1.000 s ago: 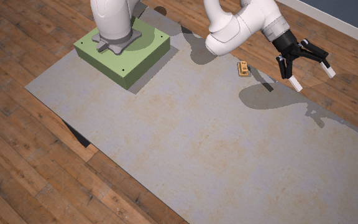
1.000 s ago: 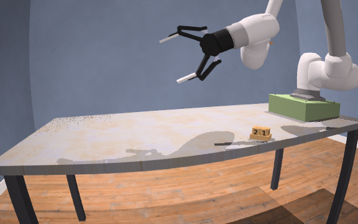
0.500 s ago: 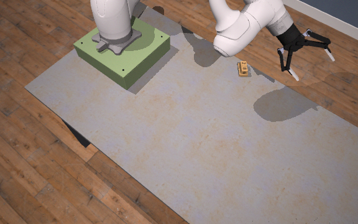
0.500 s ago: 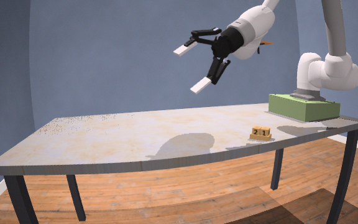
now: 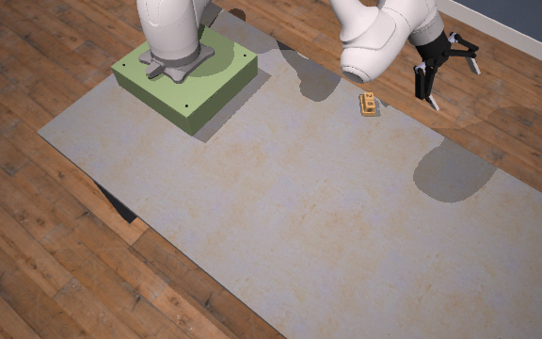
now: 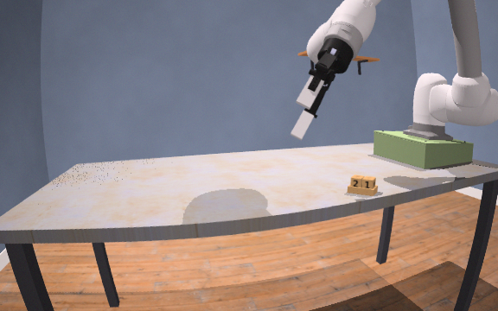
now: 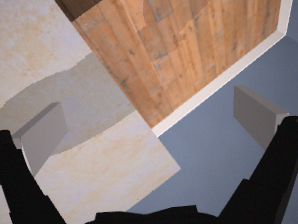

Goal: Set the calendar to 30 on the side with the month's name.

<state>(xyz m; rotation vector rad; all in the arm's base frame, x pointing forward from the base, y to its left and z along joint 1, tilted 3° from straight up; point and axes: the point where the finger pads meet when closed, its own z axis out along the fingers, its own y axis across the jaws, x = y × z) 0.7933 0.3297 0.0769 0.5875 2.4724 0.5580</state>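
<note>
Now: the wooden cube 19 cm behind my hand, 7 cm to the right of it and 17 cm below it. From my hand the other things lie so: wooden calendar tray: 21 cm behind, 6 cm to the right, 18 cm below.
</note>
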